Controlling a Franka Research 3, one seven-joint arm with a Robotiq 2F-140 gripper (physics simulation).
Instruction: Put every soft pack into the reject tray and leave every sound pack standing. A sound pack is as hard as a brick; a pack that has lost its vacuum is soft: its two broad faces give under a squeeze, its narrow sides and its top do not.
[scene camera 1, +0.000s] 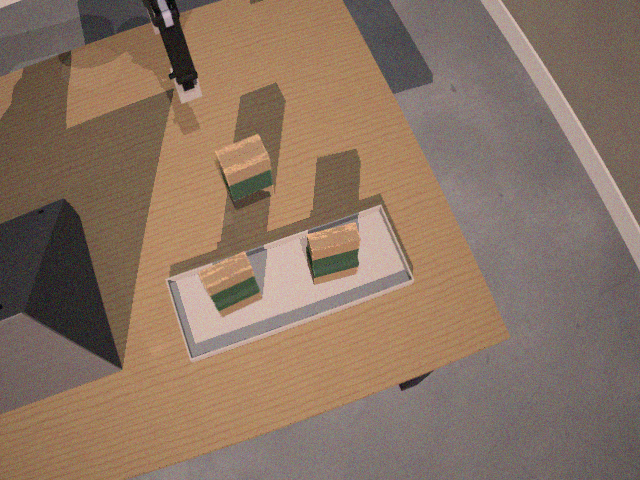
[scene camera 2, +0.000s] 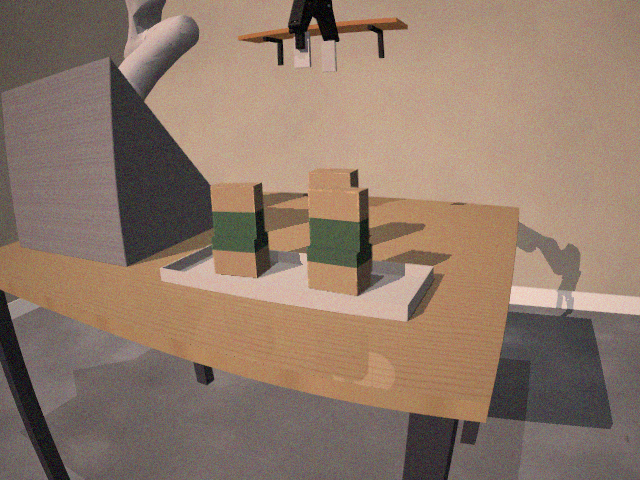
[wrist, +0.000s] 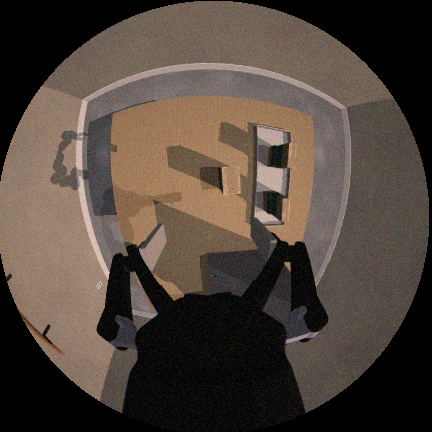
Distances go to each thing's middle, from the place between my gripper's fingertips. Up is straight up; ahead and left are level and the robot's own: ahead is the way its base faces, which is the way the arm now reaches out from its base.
The white reject tray (scene camera 1: 289, 297) is 320 mm below my hand, 260 mm to the right of it and 40 mm ahead of it.
